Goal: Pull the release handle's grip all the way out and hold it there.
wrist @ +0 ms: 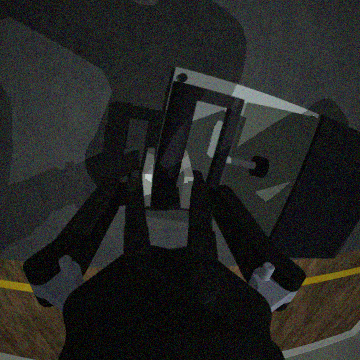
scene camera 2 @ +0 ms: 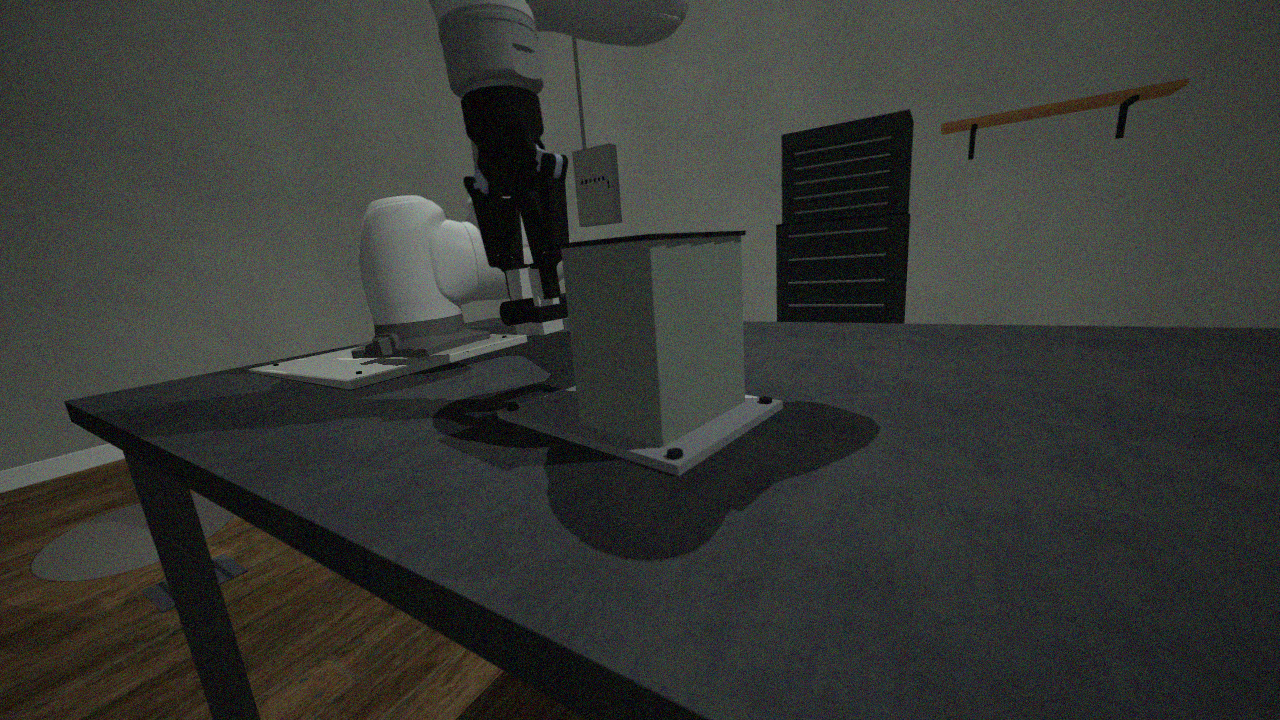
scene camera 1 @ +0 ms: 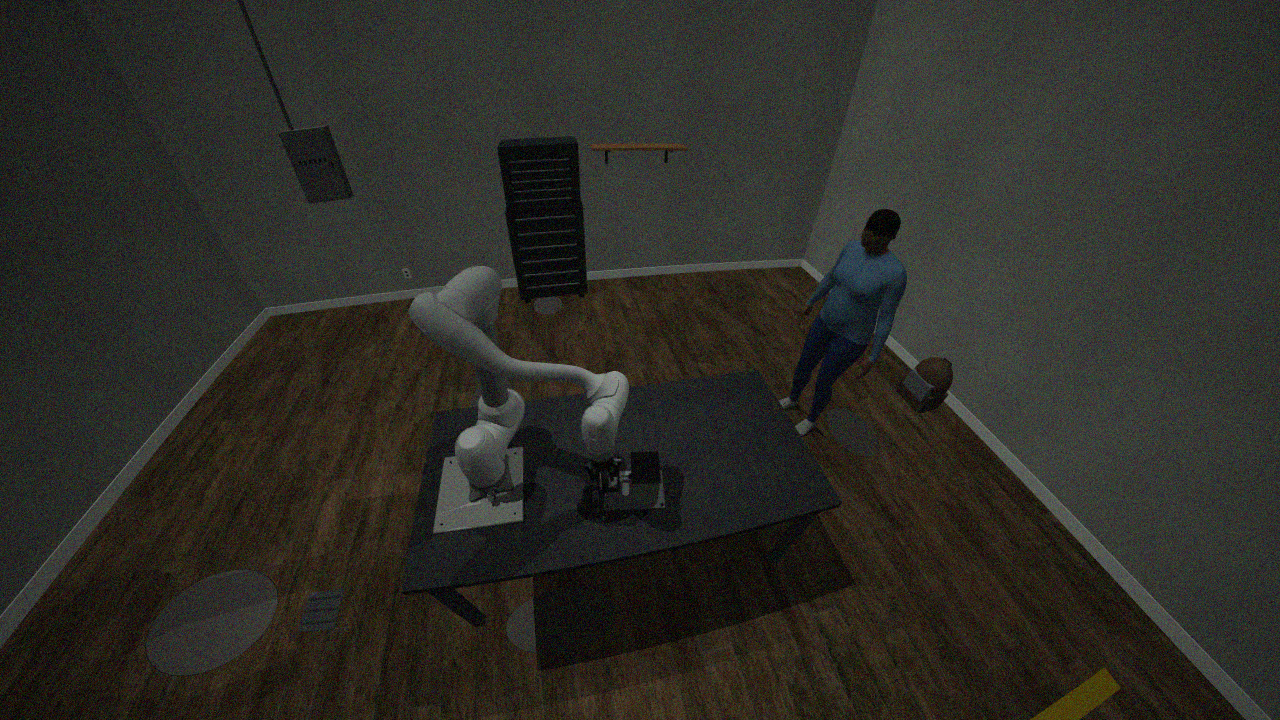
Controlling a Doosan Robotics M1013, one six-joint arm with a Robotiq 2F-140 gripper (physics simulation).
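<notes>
The release handle's grip [scene camera 2: 519, 312] [wrist: 174, 135] is a dark bar lying across between the fingertips, beside a pale grey box-shaped housing [scene camera 2: 626, 349] with a black top, which also shows in scene camera 1 [scene camera 1: 644, 466]. In the wrist view a dark side bar [wrist: 227, 145] stands between the grip and the housing, and a short rod with a black knob [wrist: 258, 166] lies nearer the housing. My gripper [scene camera 2: 534, 286] [wrist: 166, 161] points down and is shut on the grip, with a pale fingertip on each side. The rod's far end is hard to make out in the dark.
The housing stands on a pale base plate [scene camera 2: 720, 437] [wrist: 280, 100] bolted to the dark table [scene camera 1: 716, 429] [scene camera 2: 984, 501]. The arm's white mounting plate [scene camera 1: 452, 510] [scene camera 2: 313, 368] is on the same table. A person in blue [scene camera 1: 857, 291] stands beyond the table's right end.
</notes>
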